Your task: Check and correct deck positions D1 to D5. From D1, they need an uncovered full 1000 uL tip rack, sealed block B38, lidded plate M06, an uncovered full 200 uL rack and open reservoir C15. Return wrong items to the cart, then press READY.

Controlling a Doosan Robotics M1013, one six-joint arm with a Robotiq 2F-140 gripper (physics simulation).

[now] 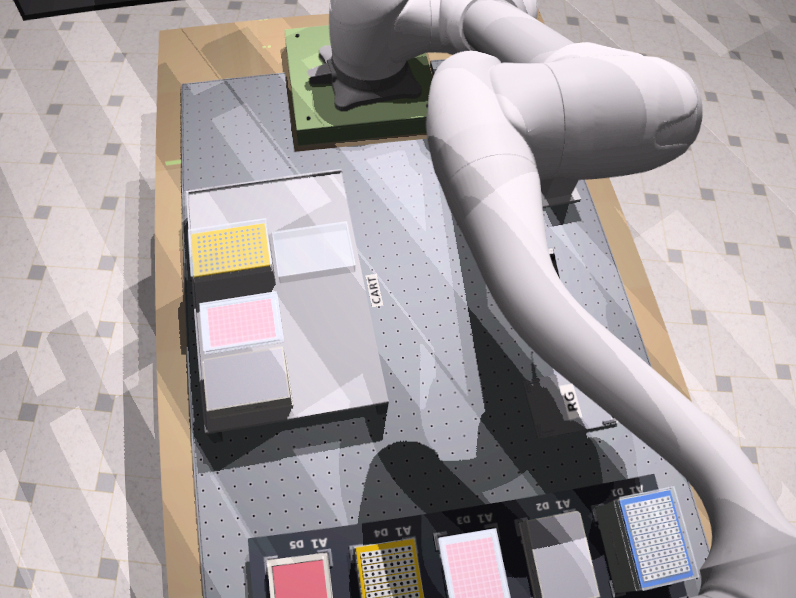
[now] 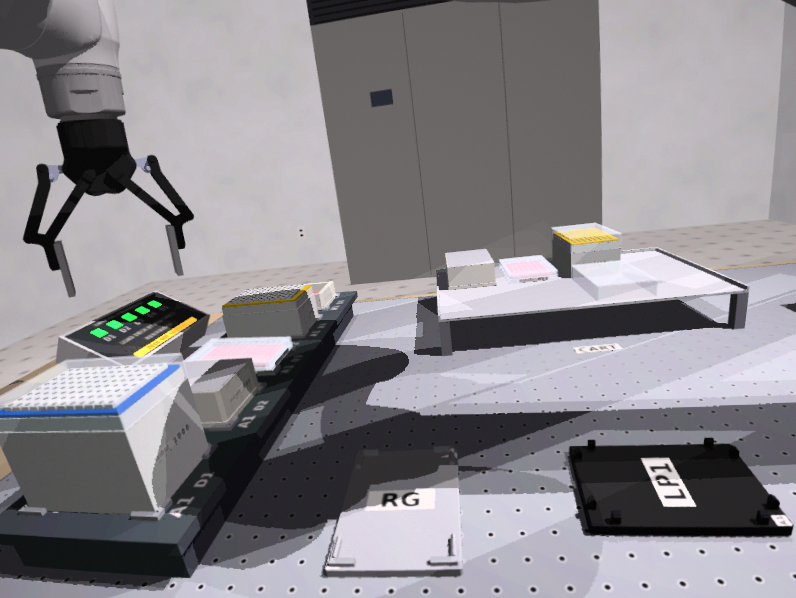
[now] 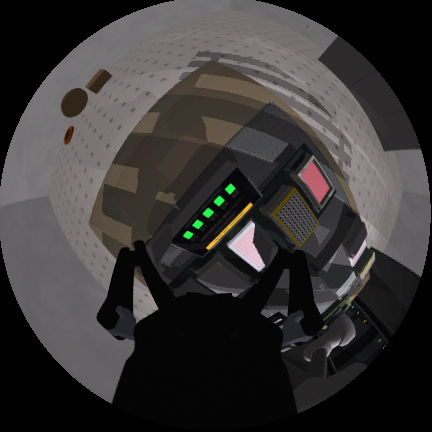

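Where they show: gripper, fingertip midpoint: (image 2: 128, 283) (image 3: 212, 233); arm's base at its link origin: (image 1: 369, 73) (image 3: 333, 315).
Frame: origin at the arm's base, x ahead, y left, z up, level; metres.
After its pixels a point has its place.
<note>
My gripper (image 2: 122, 269) {x 1.125, y -0.112, z 0.142 m} (image 3: 212, 233) {x 1.125, y -0.112, z 0.142 m} is open and empty, high above the deck beside the status panel. At D1 a blue-rimmed tip rack (image 1: 657, 537) {x 1.017, y 0.139, z 0.114 m} (image 2: 83, 389) {x 1.004, y 0.165, z 0.114 m} stands under what looks like a clear cover. D2 holds a grey block (image 1: 566, 566) {x 1.014, y 0.020, z 0.052 m} (image 2: 225, 389) {x 0.943, y 0.053, z 0.047 m} (image 3: 222, 277) {x 1.017, y 0.004, z 0.053 m}, D3 a pink plate (image 1: 472, 566) {x 0.974, y -0.106, z 0.030 m} (image 2: 244, 352) {x 0.975, y -0.091, z 0.030 m} with a clear lid. D4 holds a yellow-rimmed tip rack (image 1: 389, 569) {x 0.947, y -0.224, z 0.075 m} (image 2: 267, 297) {x 0.962, y -0.196, z 0.076 m} (image 3: 295, 217) {x 0.983, y -0.224, z 0.075 m} with no cover visible. D5 holds an open red reservoir (image 1: 299, 579) {x 0.925, y -0.347, z 0.026 m} (image 3: 316, 180) {x 0.954, y -0.358, z 0.026 m}. Codes B38, M06 and C15 are not readable.
The cart (image 1: 334, 334) {x 0.570, y -0.208, z 0.021 m} (image 2: 682, 270) {x 0.275, y -0.249, z 0.021 m} bears a covered yellow rack (image 1: 230, 247) {x 0.412, y -0.341, z 0.092 m} (image 2: 585, 247) {x 0.431, y -0.280, z 0.074 m}, an empty clear cover (image 1: 314, 249) {x 0.422, y -0.207, z 0.047 m}, a pink plate (image 1: 241, 321) {x 0.519, y -0.349, z 0.038 m} and a grey block (image 1: 245, 379) {x 0.626, y -0.359, z 0.063 m}. The panel (image 2: 122, 331) {x 1.136, y -0.086, z 0.082 m} shows green lights. RG nest (image 2: 398, 534) {x 0.769, y 0.190, z -0.031 m} and LP1 nest (image 2: 611, 489) {x 0.589, y 0.170, z -0.029 m} lie nearby.
</note>
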